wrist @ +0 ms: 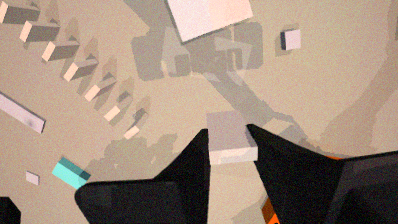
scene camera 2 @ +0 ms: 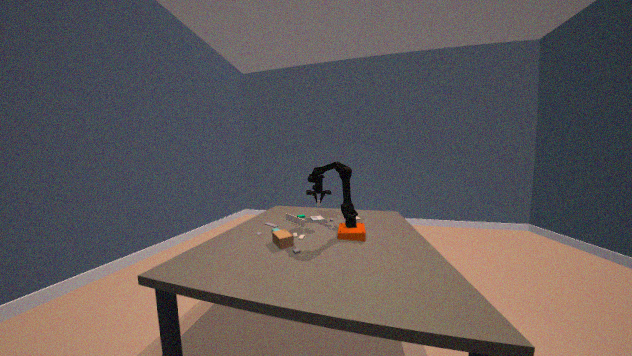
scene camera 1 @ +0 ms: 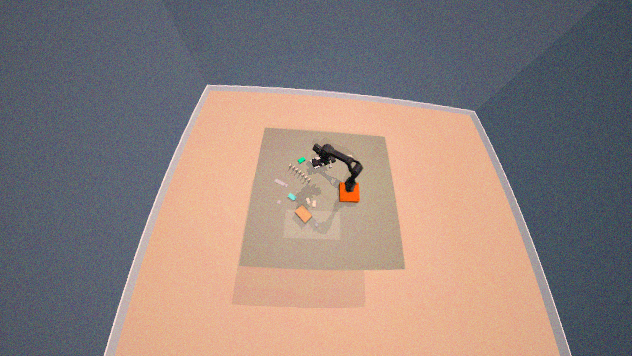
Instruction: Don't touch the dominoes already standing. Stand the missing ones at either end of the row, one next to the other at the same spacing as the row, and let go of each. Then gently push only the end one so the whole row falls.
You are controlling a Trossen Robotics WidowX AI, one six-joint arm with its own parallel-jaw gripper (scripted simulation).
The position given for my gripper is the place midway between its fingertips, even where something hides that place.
Observation:
My gripper (wrist: pixel 227 132) holds a pale domino (wrist: pixel 230 141).

